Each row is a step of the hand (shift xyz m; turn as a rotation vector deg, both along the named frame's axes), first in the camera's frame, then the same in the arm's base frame.
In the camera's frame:
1: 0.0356 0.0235 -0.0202 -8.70 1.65 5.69
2: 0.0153 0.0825 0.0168 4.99 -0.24 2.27
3: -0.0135 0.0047 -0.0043 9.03 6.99 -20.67
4: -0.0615 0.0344 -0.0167 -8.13 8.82 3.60
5: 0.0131 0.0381 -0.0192 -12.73 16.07 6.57
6: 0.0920 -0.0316 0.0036 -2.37 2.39 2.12
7: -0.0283 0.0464 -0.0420 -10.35 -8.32 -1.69
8: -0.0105 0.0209 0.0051 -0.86 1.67 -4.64
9: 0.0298 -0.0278 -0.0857 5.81 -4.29 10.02
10: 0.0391 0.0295 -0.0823 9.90 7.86 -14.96
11: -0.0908 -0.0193 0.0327 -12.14 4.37 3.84
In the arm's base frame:
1: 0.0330 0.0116 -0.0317 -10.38 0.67 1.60
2: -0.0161 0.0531 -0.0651 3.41 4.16 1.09
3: -0.0111 -0.0082 -0.0056 14.71 -8.63 -16.33
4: -0.0553 -0.0301 -0.0358 -10.93 2.17 -5.72
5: 0.0092 0.0068 -0.0431 -18.11 5.01 -10.50
6: 0.0865 0.0364 0.0259 -3.59 1.39 -1.00
7: -0.0191 -0.0282 -0.0596 -5.99 -9.77 6.91
8: -0.0169 0.0069 -0.0155 0.78 -3.35 -3.64
9: 0.0697 -0.0620 -0.0175 1.91 8.94 8.31
10: 0.0609 -0.0321 -0.0666 12.80 -3.46 -14.41
11: -0.0872 -0.0280 0.0361 -13.30 -1.41 -1.54

